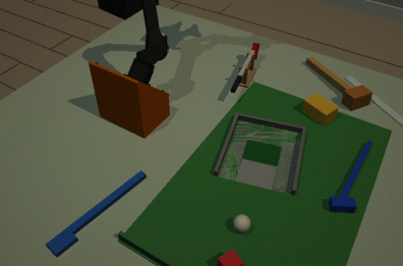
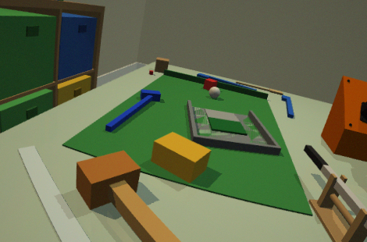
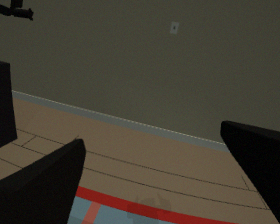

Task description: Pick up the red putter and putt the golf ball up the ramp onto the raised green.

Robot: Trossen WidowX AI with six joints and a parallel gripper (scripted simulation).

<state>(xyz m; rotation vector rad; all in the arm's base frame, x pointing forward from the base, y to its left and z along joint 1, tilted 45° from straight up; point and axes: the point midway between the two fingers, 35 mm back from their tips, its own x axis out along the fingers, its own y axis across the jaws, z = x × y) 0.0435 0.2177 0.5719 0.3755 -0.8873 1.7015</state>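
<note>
My gripper tip is now 33 cm above the red putter, 23 cm to the left of it and 15 cm short of it. The rest, counted from my gripper tip: grey frame (48 cm to the right, 39 cm ahead, 38 cm below); then wooden stand (35 cm below, 21 cm to the right, 15 cm ahead); then yellow block (45 cm ahead, 36 cm below, 24 cm to the right).
</note>
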